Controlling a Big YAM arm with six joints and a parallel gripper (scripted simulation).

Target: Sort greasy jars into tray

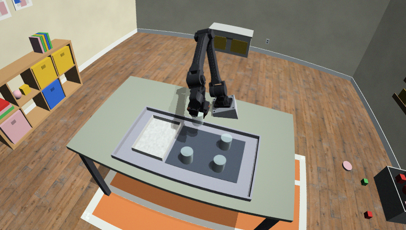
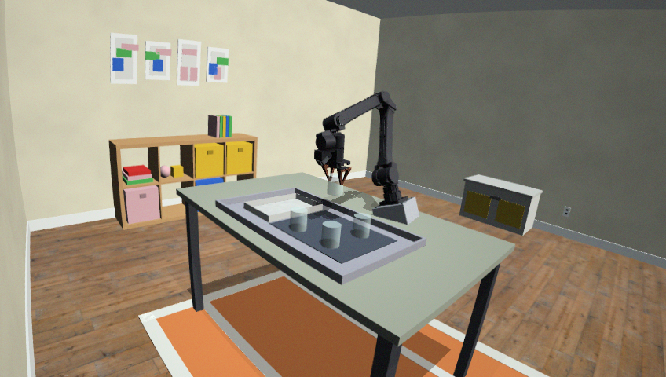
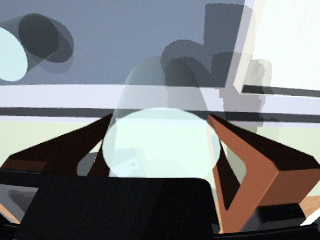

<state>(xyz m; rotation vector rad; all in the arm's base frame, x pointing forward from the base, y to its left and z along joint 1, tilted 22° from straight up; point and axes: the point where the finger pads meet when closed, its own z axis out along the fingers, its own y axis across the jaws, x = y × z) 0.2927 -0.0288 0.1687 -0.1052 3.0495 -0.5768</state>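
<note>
Now: the white tray 22 cm to the right of my hand, 17 cm below it and 10 cm ahead of it. Also, from my hand: dark drying mat (17 cm below, 10 cm to the left, 9 cm ahead).
</note>
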